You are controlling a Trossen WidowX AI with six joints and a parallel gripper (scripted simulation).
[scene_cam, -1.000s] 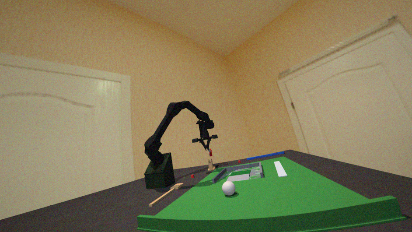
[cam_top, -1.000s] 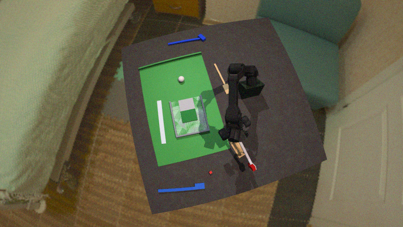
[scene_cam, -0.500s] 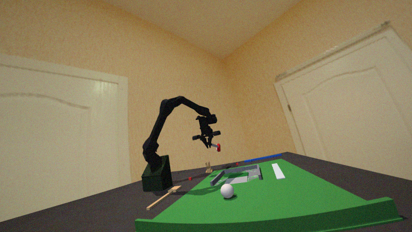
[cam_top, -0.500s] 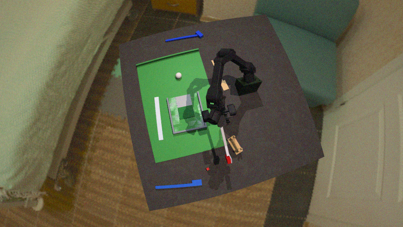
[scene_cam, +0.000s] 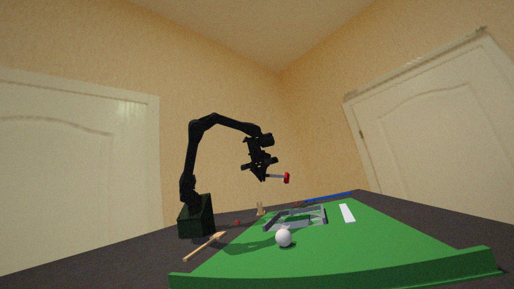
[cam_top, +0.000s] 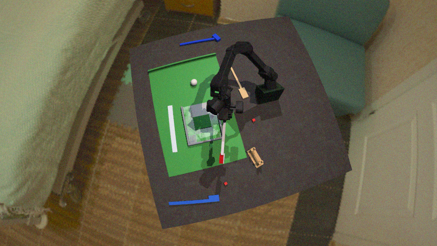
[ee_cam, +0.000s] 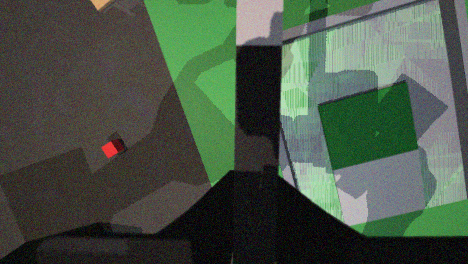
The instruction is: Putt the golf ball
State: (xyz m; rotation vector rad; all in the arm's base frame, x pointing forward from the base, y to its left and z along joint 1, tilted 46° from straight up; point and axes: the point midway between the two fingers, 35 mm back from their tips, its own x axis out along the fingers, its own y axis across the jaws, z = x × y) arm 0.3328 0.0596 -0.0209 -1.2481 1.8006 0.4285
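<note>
The red putter lies 120 mm to the left of my gripper tip, 60 mm ahead of it and 10 mm above it. The rest, counted from my gripper tip: white strip: 300 mm ahead, 180 mm below, 90 mm to the right; then wooden stand: 260 mm to the left, 150 mm below, 90 mm behind; then white golf ball: 320 mm to the right, 160 mm below, 70 mm ahead.
</note>
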